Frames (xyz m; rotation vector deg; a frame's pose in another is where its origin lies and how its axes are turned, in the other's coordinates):
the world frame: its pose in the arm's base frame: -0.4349 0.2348 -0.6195 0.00 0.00 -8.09
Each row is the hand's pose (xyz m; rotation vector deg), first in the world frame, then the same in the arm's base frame.
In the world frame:
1: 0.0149 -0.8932 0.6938 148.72 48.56 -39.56
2: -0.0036 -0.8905 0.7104 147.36 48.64 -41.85
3: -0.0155 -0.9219 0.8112 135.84 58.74 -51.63
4: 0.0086 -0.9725 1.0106 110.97 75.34 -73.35
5: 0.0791 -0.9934 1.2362 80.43 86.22 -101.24
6: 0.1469 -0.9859 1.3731 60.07 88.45 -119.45
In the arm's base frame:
1: -0.5458 -0.6516 0.0743 153.26 38.32 -41.73
2: -0.5638 -0.6463 0.0909 151.98 38.52 -44.12
3: -0.5800 -0.6757 0.1917 141.41 49.63 -54.46
4: -0.5632 -0.7292 0.3911 118.08 68.53 -77.12
5: -0.4964 -0.7598 0.6167 88.46 82.33 -105.95
6: -0.4282 -0.7620 0.7536 68.13 86.49 -124.72

